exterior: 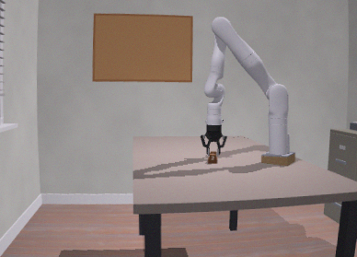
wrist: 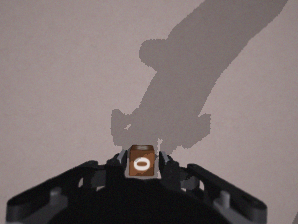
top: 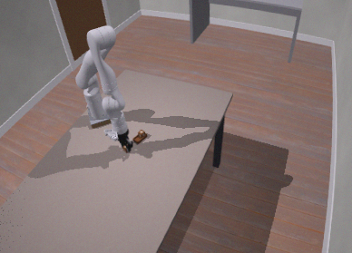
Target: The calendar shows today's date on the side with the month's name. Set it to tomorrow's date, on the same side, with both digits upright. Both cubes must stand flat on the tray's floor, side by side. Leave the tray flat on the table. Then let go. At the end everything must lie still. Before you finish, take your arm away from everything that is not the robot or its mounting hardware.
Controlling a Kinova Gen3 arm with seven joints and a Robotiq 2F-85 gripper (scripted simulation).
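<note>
The brown number cube lies 1 cm below my hand. From my hand the other things lie so: brown calendar tray: 10 cm to the left, 5 cm ahead, 2 cm below; then digit cube: 11 cm to the left, 5 cm ahead.
</note>
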